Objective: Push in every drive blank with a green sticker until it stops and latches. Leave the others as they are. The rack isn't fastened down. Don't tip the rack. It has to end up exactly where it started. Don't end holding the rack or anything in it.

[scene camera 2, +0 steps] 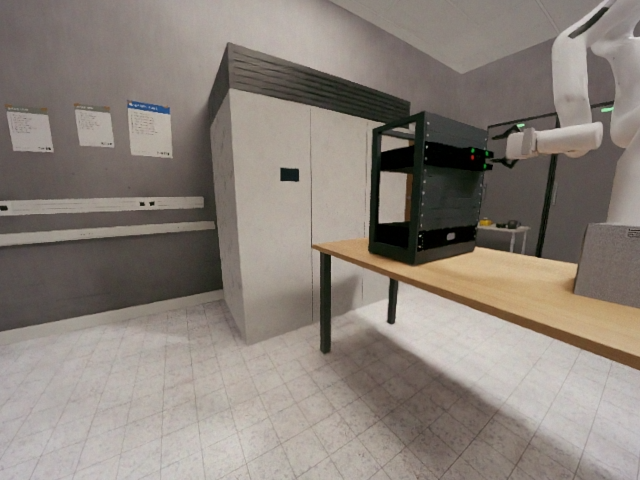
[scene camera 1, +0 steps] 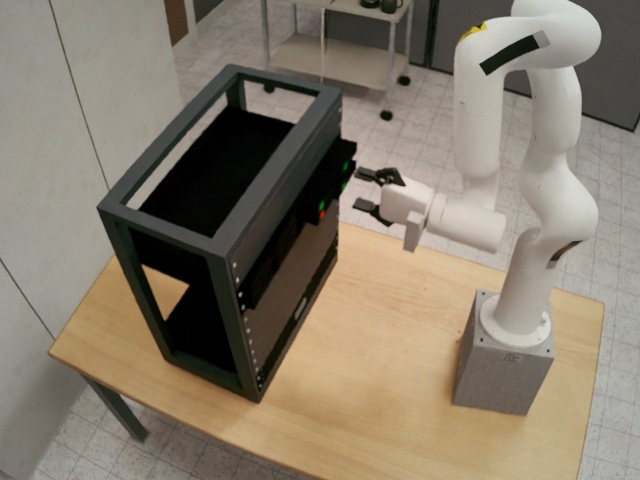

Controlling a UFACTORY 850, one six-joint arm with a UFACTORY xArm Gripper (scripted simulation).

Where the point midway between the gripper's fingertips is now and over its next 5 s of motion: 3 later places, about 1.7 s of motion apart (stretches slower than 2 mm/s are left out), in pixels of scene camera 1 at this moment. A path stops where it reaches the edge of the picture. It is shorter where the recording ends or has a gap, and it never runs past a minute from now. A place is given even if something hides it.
The gripper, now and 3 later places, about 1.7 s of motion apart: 355, 187; 369, 166; 376, 142; 365, 169
